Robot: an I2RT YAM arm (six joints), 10 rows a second.
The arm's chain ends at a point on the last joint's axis. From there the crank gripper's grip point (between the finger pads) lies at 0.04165 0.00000 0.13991 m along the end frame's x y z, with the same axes.
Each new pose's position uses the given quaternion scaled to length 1; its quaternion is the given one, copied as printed.
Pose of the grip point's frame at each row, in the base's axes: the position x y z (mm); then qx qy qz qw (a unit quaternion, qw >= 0):
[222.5 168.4 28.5 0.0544 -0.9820 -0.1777 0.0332]
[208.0 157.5 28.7 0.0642 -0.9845 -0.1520 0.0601]
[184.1 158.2 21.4 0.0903 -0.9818 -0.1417 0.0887]
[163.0 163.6 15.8 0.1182 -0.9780 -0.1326 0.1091]
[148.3 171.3 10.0 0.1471 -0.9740 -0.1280 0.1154]
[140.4 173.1 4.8 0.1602 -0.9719 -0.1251 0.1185]
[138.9 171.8 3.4 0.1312 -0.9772 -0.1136 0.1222]
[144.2 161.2 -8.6 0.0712 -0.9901 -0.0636 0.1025]
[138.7 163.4 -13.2 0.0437 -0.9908 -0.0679 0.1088]
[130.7 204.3 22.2 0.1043 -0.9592 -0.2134 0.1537]
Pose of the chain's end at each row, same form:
[275.6 125.0 157.4 0.0544 -0.9820 -0.1777 0.0332]
[268.3 122.7 157.0 0.0642 -0.9845 -0.1520 0.0601]
[252.4 129.9 147.3 0.0903 -0.9818 -0.1417 0.0887]
[236.7 141.8 139.9 0.1182 -0.9780 -0.1326 0.1091]
[223.8 154.3 133.8 0.1471 -0.9740 -0.1280 0.1154]
[216.6 158.6 128.5 0.1602 -0.9719 -0.1251 0.1185]
[215.5 157.1 126.8 0.1312 -0.9772 -0.1136 0.1222]
[214.2 152.0 119.2 0.0712 -0.9901 -0.0636 0.1025]
[210.2 150.1 113.4 0.0437 -0.9908 -0.0679 0.1088]
[217.0 162.6 132.3 0.1043 -0.9592 -0.2134 0.1537]

